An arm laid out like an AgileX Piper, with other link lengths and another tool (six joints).
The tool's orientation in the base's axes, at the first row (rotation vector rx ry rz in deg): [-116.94 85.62 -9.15]
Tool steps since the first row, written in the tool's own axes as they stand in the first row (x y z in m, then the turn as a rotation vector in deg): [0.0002 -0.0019 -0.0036 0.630 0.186 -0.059]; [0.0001 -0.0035 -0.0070 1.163 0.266 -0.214]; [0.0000 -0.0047 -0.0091 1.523 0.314 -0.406]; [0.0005 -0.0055 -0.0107 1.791 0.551 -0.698]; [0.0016 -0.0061 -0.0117 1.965 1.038 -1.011]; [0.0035 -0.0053 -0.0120 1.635 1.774 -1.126]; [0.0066 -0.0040 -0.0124 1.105 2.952 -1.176]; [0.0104 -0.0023 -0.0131 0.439 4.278 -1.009]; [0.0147 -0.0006 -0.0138 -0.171 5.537 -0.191]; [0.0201 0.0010 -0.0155 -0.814 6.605 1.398]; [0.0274 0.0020 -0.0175 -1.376 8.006 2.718]
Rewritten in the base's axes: [0.0001 -0.0012 0.0039 0.047 -0.626 -0.204]; [-0.0001 -0.0022 0.0075 0.106 -1.181 -0.250]; [0.0000 -0.0027 0.0099 0.113 -1.590 -0.206]; [0.0002 -0.0036 0.0115 -0.112 -1.990 -0.159]; [0.0006 -0.0049 0.0123 -0.587 -2.361 -0.203]; [0.0005 -0.0069 0.0117 -1.365 -2.248 -0.417]; [0.0004 -0.0100 0.0106 -2.553 -2.012 -0.868]; [0.0000 -0.0141 0.0093 -3.820 -1.596 -1.540]; [-0.0001 -0.0185 0.0080 -4.732 -0.963 -2.721]; [-0.0002 -0.0244 0.0072 -5.167 0.037 -4.420]; [0.0007 -0.0319 0.0065 -5.965 0.797 -6.096]
